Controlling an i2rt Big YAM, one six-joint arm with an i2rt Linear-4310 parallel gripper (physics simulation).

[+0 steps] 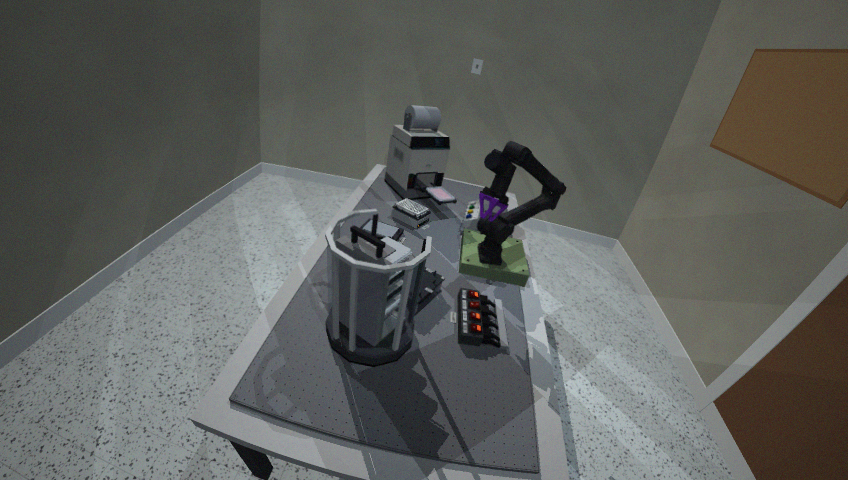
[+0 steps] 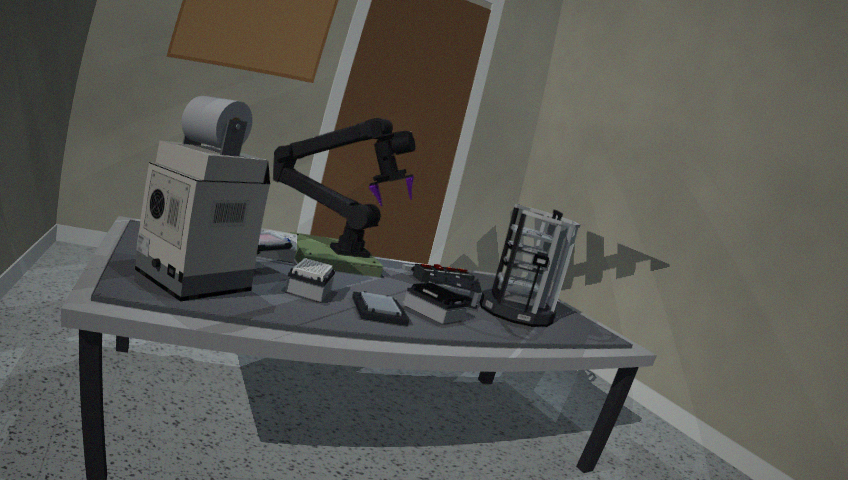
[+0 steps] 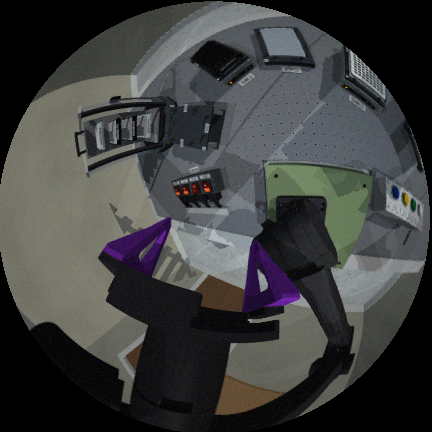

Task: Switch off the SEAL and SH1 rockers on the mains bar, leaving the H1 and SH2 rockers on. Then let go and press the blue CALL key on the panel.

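Places are measured from the arm's base along level axes (x ahead, y left, z up), in centimetres.
Pixels of known places: gripper, fingertip midpoint: [image 1: 486, 219] [image 2: 396, 202] [image 3: 211, 232]; arm's base, link origin: [image 1: 489, 255] [image 2: 349, 252] [image 3: 300, 212].
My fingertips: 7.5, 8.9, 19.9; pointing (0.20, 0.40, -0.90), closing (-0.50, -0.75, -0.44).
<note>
Ahead of a thing's pixels: the offset from my fingertips to its top centre, as dx, dy, dz. "pt": to the spot under its first point.
The mains bar [image 1: 468, 340] [image 2: 441, 275] [image 3: 217, 181] lies on the table with four rockers in a row. Three glow orange-red; the rocker {+0.6, +21.5, -18.6} [image 1: 474, 304] [image 3: 195, 188] second from the arm's base is darker red. Their labels are too small to read. The panel [image 3: 391, 206] stands on the other side of the arm's base, with a blue key {pt +0.3, -33.2, -17.0} [image 1: 468, 216] [image 3: 396, 192] at its end nearest the base, beside yellow and green keys. My gripper [image 2: 396, 202] [image 3: 211, 232] is open and empty, high above the table, apart from bar and panel.
The arm stands on a green base [image 1: 493, 273] [image 2: 363, 265] [image 3: 345, 200] between bar and panel. Black plugs {pt -6.1, +26.4, -23.9} [image 1: 491, 328] [image 3: 207, 201] line one side of the bar. A tall round rack {+31.1, +34.9, +11.1} [image 1: 352, 309] [image 2: 517, 315] stands near the bar. A boxy machine {+28.4, -67.1, +21.7} [image 1: 416, 157] [image 2: 226, 237] stands at the far end.
</note>
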